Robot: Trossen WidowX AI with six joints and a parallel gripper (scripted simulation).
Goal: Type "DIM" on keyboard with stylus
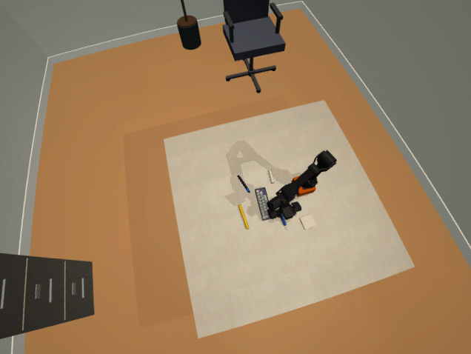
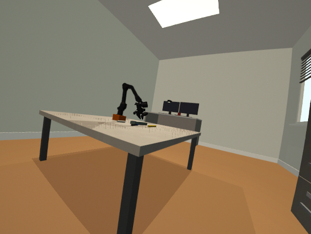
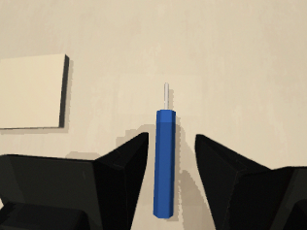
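Right now my gripper tip is 10 mm to the right of the blue stylus and 50 mm above it. Round my gripper tip: D key (110 mm ahead, 160 mm to the right, 40 mm below); grey block (10 mm ahead, 140 mm to the right, 40 mm below); white pad (150 mm behind, 30 mm to the left, 50 mm below).
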